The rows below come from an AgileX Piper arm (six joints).
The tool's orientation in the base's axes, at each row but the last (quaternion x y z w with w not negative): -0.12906, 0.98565, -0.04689, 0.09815; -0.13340, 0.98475, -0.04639, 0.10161; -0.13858, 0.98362, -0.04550, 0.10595; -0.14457, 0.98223, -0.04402, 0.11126; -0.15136, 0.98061, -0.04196, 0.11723; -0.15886, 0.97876, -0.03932, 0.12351
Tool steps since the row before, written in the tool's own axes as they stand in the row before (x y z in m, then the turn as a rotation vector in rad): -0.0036, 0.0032, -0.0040, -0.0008, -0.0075, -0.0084; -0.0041, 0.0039, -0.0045, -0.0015, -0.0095, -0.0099; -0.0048, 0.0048, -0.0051, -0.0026, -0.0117, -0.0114; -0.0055, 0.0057, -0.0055, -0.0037, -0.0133, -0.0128; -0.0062, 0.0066, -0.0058, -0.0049, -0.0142, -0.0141; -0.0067, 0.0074, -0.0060, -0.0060, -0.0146, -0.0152
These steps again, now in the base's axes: 0.0018, 0.0043, 0.0042, 0.0009, -0.0064, 0.0092; 0.0019, 0.0051, 0.0047, 0.0017, -0.0081, 0.0111; 0.0021, 0.0063, 0.0053, 0.0030, -0.0098, 0.0130; 0.0023, 0.0074, 0.0058, 0.0041, -0.0109, 0.0148; 0.0024, 0.0084, 0.0062, 0.0052, -0.0113, 0.0164; 0.0024, 0.0094, 0.0065, 0.0060, -0.0113, 0.0178
